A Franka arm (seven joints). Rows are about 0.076 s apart.
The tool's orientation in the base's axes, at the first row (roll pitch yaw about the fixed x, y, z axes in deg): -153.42 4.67 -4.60
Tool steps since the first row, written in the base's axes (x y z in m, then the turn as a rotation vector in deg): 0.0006 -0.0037 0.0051 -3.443 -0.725 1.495; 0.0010 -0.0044 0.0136 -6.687 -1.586 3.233; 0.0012 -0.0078 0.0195 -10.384 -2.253 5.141; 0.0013 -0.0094 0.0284 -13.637 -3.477 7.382
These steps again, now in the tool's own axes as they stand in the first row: 0.0005 0.0009 -0.0062 -3.484 0.349 -1.534; 0.0002 -0.0023 -0.0141 -6.780 0.690 -3.353; 0.0002 -0.0019 -0.0209 -10.555 0.831 -5.219; -0.0003 -0.0045 -0.0296 -13.871 1.271 -7.651
